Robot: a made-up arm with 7 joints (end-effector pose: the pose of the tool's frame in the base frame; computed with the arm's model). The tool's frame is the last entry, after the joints.
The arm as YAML. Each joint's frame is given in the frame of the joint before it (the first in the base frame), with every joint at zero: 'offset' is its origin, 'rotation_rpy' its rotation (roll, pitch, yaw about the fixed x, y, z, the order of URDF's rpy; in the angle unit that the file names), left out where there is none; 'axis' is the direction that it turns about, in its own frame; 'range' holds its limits. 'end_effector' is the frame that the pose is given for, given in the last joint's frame.
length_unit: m
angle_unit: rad
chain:
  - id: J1
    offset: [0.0, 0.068, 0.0]
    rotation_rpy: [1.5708, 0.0, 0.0]
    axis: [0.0, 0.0, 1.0]
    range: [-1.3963, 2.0]
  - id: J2
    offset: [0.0, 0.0, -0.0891]
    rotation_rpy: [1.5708, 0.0, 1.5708]
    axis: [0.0, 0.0, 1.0]
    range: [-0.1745, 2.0]
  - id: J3
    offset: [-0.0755, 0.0, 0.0]
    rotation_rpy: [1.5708, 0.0, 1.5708]
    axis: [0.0, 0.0, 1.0]
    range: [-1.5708, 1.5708]
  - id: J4
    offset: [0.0, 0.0, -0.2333]
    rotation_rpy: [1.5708, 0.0, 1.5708]
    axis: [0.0, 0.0, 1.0]
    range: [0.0, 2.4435]
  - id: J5
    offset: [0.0, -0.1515, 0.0]
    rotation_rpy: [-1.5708, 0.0, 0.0]
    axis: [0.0, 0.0, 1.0]
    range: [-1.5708, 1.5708]
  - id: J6
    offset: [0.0, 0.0, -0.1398]
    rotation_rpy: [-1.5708, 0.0, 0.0]
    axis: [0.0, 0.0, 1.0]
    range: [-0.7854, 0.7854]
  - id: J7
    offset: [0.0, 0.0, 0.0]
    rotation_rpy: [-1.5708, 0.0, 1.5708]
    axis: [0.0, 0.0, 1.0]
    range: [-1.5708, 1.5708]
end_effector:
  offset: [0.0, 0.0, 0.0]
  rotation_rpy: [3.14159, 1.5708, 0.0]
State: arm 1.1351 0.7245 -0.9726 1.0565 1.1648 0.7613 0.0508
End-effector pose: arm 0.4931 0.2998 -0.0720 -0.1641 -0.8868 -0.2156
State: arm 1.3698 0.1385 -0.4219 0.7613 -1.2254 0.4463 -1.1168
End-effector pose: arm 0.5521 0.1473 0.0746 2.4846 -1.9043 0.1404
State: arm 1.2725 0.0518 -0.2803 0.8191 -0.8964 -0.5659 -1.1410
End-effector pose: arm 0.5477 0.1246 0.0456 -1.0931 2.8812 -0.2393
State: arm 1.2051 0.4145 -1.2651 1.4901 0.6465 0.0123 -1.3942
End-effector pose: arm 0.4194 0.0375 -0.0670 0.4528 -2.1192 0.2565
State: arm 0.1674 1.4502 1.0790 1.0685 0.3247 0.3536 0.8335
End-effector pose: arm 0.0907 0.6300 0.1871 0.7150 -1.6775 -0.1194
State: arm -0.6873 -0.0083 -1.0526 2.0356 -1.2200 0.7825 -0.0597
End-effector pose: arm -0.0122 -0.0706 -0.2181 0.2521 -1.0916 -1.0003
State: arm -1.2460 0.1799 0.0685 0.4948 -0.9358 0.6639 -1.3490
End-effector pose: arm -0.4813 0.2675 -0.3077 1.1172 0.4487 -1.8182
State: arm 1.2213 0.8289 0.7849 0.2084 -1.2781 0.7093 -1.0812
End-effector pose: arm 0.3621 0.6236 -0.0866 2.0301 -0.0387 0.7307
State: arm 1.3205 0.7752 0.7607 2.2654 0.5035 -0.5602 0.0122
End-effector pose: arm 0.0202 0.3529 0.1622 -0.6142 1.7873 0.0385
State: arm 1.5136 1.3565 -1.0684 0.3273 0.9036 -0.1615 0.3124
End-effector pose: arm 0.2068 0.7109 0.0333 0.8763 -1.5447 0.2835
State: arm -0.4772 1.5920 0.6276 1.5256 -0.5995 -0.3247 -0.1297
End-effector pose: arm 0.2908 0.4754 0.0496 1.6432 -1.1861 -1.8012
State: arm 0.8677 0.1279 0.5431 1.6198 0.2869 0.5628 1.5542
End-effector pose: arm 0.3693 0.3438 0.0135 -1.0258 -2.0168 -1.0203
